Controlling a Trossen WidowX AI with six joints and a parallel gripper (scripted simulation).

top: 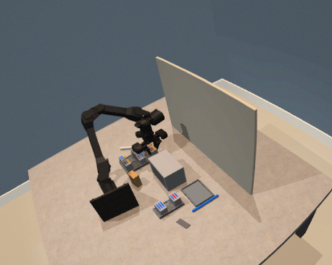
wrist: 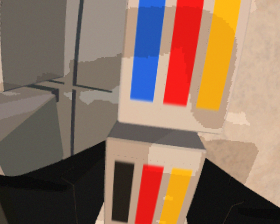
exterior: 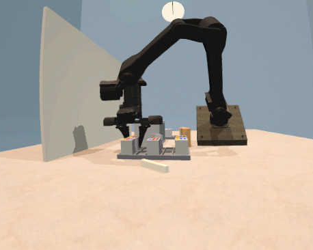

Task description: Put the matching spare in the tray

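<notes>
The grey tray lies 30 mm ahead of my gripper tip, 360 mm to the right of it and 10 mm below it. Also, from my gripper tip: beige panel 210 mm ahead, 190 mm to the right, 210 mm above; then grey mounted unit 20 mm behind, 180 mm to the right, 30 mm above; then grey spare block 20 mm above.
</notes>
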